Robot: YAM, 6 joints.
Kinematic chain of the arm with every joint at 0, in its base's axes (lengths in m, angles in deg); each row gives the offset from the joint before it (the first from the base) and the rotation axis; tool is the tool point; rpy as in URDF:
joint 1: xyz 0 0 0.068 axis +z
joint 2: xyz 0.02 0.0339 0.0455 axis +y
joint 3: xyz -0.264 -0.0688 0 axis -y
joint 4: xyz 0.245 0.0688 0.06 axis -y
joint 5: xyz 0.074 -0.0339 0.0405 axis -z
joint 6: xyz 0.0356 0 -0.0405 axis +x
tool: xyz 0 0 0 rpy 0 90 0
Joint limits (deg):
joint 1: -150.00..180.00
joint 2: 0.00..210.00
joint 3: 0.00..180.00
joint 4: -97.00..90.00
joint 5: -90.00..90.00
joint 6: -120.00..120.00
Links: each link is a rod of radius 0.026 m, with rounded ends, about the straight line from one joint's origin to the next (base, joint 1, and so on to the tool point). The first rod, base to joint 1, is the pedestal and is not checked.
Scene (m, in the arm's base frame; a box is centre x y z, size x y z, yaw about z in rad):
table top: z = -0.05
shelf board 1: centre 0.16 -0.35 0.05 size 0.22 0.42 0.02 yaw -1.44
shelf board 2: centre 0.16 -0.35 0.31 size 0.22 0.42 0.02 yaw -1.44
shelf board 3: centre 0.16 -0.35 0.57 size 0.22 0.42 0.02 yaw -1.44
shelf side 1: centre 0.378 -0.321 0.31 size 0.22 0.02 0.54 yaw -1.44
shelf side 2: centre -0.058 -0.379 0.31 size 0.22 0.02 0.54 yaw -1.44
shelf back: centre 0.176 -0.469 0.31 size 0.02 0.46 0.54 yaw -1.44
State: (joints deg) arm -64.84 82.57 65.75 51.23 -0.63 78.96
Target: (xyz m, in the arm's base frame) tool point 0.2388 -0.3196 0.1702
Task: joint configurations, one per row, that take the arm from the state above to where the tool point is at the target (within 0.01 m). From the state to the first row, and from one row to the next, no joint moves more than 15 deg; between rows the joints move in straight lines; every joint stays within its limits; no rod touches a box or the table.
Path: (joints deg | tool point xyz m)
1: -59.92 72.28 58.25 52.54 -1.72 78.96 | 0.1401 -0.2397 0.4320
2: -55.00 61.99 50.75 53.85 -2.81 78.96 | 0.1326 -0.1863 0.4318
3: -50.08 51.69 43.26 55.15 -3.91 78.96 | 0.1190 -0.1385 0.4238
4: -40.13 63.96 30.53 50.90 -4.90 78.96 | 0.1901 -0.1563 0.2987
5: -30.18 76.23 17.79 46.64 -5.90 78.96 | 0.2124 -0.1193 0.1702
6: -37.91 87.17 29.40 46.06 -4.47 78.96 | 0.2349 -0.1794 0.1797
7: -45.64 98.10 41.00 45.48 -3.04 78.96 | 0.2446 -0.2475 0.1797
8: -53.38 109.04 52.61 44.90 -1.61 78.96 | 0.2388 -0.3196 0.1702

